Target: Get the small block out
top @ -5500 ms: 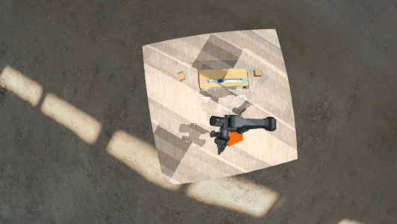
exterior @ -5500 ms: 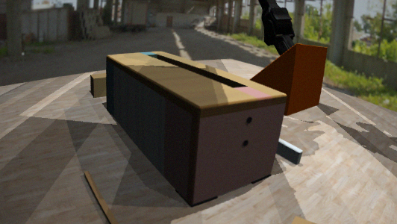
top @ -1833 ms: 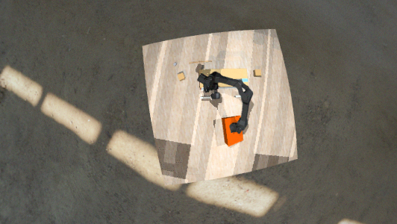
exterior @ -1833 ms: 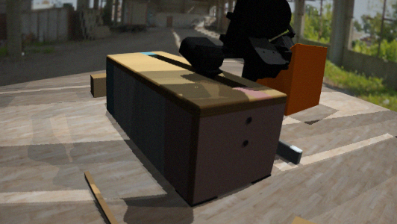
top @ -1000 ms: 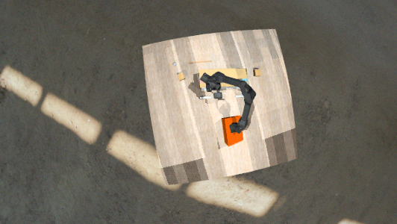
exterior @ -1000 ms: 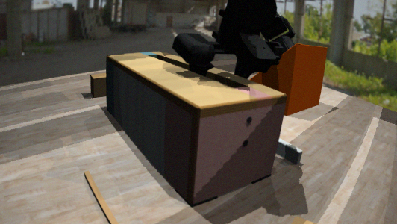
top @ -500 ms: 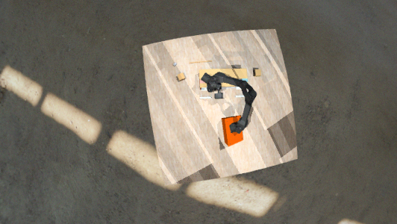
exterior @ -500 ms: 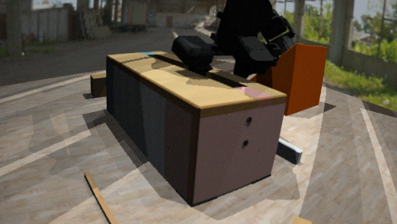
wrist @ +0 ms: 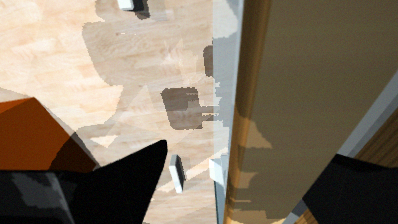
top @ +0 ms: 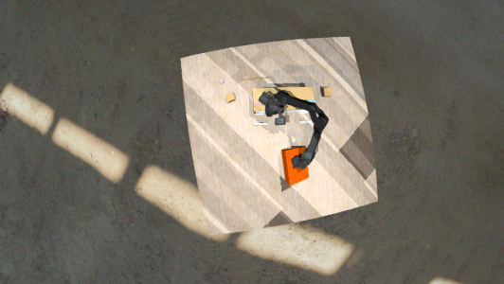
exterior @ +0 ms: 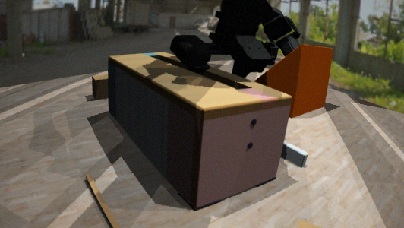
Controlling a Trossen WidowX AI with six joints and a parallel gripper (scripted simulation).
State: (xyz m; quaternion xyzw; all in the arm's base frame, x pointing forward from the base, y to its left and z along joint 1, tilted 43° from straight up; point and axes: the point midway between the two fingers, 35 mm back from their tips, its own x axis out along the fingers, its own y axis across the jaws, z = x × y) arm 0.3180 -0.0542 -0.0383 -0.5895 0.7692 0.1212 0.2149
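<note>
Right now the wooden-topped box is 3 cm ahead of my gripper tip, 2 cm to the right of it and 2 cm below it. The rest, counted from my gripper tip: blue block (5 cm ahead, 3 cm to the right); thin wooden strip (28 cm ahead, 9 cm to the left, 8 cm below).
</note>
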